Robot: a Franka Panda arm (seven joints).
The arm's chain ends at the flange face. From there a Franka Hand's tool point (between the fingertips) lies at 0.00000 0.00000 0.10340 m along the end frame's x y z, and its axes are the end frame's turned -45 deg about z.
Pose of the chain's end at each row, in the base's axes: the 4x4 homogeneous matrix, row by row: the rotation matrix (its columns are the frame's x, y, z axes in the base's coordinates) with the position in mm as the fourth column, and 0 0 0 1 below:
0.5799 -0.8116 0.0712 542.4; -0.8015 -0.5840 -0.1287 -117.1; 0.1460 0.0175 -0.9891 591.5; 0 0 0 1
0.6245 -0.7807 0.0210 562.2; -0.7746 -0.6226 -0.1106 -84.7; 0.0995 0.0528 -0.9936 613.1; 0 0 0 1
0.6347 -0.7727 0.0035 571.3; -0.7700 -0.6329 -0.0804 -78.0; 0.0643 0.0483 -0.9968 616.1; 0 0 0 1
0.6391 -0.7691 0.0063 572.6; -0.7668 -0.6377 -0.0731 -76.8; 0.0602 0.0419 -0.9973 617.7; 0 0 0 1
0.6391 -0.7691 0.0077 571.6; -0.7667 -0.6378 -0.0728 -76.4; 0.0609 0.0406 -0.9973 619.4; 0 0 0 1
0.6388 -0.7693 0.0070 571.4; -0.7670 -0.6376 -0.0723 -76.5; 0.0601 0.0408 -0.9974 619.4; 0 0 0 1
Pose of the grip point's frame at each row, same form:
0.9839 -0.1638 0.0712 549.8; -0.1538 -0.9797 -0.1287 -130.4; 0.0909 0.1156 -0.9891 489.2; 0 0 0 1
0.9936 -0.1105 0.0210 564.4; -0.1075 -0.9880 -0.1106 -96.1; 0.0330 0.1077 -0.9936 510.4; 0 0 0 1
0.9952 -0.0976 0.0035 571.7; -0.0969 -0.9920 -0.0804 -86.3; 0.0113 0.0796 -0.9968 513.0; 0 0 0 1
0.9957 -0.0919 0.0063 573.3; -0.0913 -0.9931 -0.0731 -84.4; 0.0129 0.0722 -0.9973 514.6; 0 0 0 1
0.9957 -0.0919 0.0077 572.4; -0.0911 -0.9931 -0.0728 -83.9; 0.0144 0.0718 -0.9973 516.3; 0 0 0 1
0.9957 -0.0923 0.0070 572.1; -0.0915 -0.9932 -0.0723 -84.0; 0.0136 0.0713 -0.9974 516.3; 0 0 0 1

